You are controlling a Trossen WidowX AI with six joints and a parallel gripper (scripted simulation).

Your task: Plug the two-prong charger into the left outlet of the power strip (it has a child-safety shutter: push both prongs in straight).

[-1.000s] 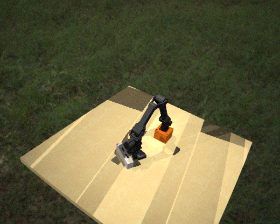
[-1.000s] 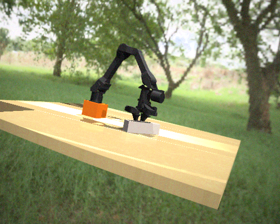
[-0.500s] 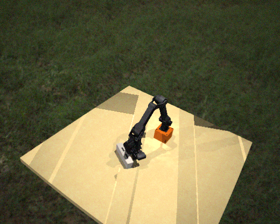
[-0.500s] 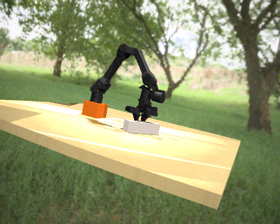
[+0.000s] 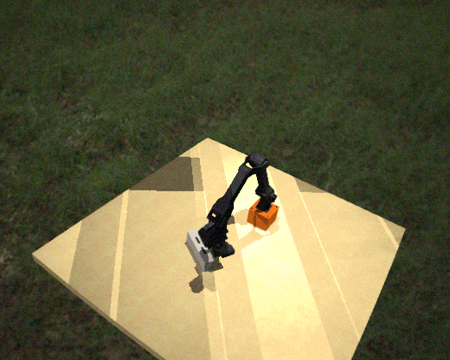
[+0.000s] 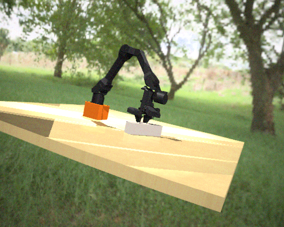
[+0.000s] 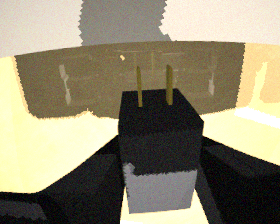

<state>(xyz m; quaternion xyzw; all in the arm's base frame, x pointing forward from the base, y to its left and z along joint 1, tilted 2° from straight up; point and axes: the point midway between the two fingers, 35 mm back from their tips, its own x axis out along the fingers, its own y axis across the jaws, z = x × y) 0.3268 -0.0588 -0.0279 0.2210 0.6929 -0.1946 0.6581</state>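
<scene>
My gripper tip is now 10 mm to the left of the charger, 10 mm below it and 10 mm short of it.
</scene>
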